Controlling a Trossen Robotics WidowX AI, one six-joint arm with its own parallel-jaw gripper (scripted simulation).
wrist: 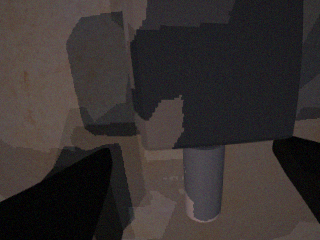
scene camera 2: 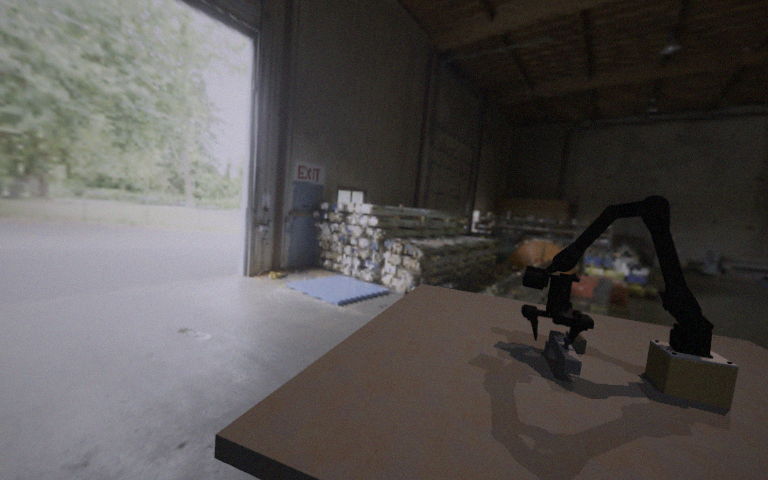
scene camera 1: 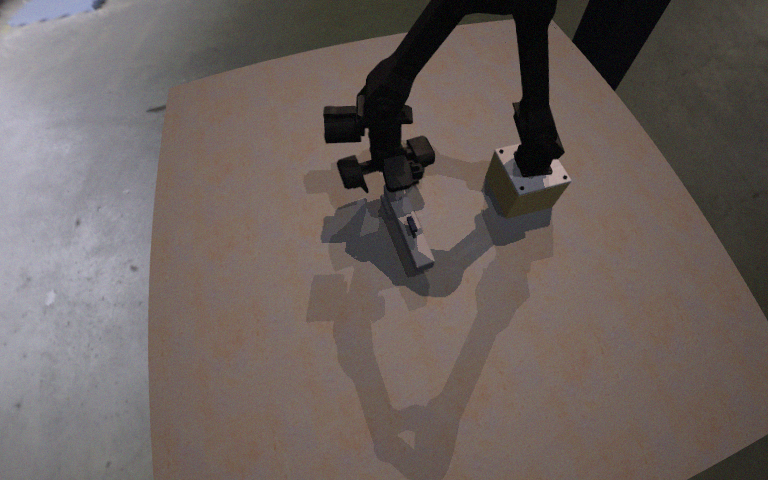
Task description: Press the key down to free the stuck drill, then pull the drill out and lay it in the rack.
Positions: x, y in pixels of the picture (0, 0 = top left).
Labels:
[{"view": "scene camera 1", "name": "my gripper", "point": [387, 185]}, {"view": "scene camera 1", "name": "grey fixture block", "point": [397, 206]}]

